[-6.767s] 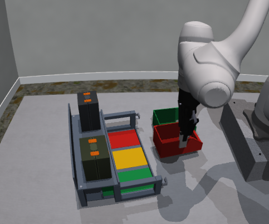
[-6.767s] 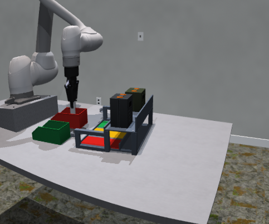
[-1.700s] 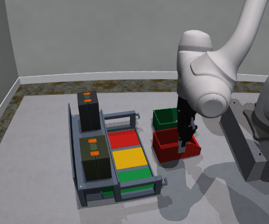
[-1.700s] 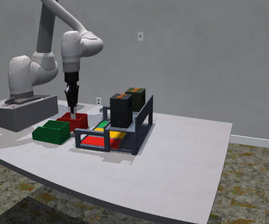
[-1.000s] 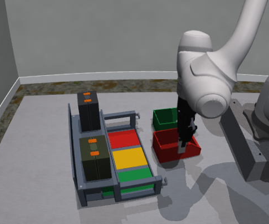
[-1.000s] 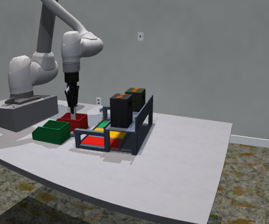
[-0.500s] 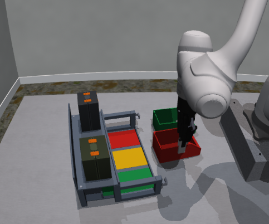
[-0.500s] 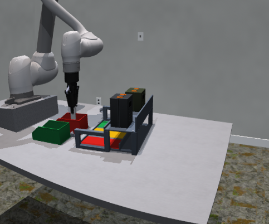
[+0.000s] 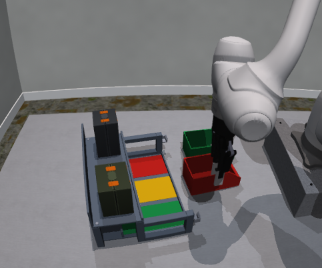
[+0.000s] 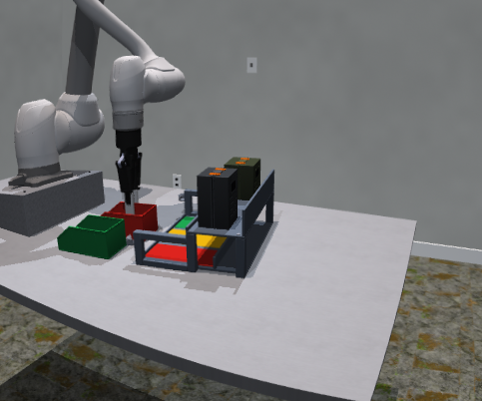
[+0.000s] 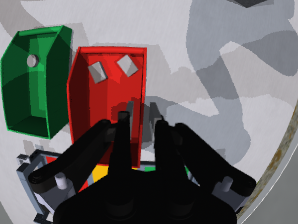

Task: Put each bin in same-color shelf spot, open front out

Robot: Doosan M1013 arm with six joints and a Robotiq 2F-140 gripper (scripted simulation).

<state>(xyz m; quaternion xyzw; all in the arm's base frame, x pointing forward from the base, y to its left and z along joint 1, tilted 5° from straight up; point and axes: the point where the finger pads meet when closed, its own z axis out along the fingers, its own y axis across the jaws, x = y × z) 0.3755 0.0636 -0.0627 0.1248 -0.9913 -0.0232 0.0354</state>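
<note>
The red bin lies 10 mm ahead of my hand, 50 mm to the right of it and 40 mm below it. The rest, counted from my hand: green bin 190 mm to the right, 40 mm below.
</note>
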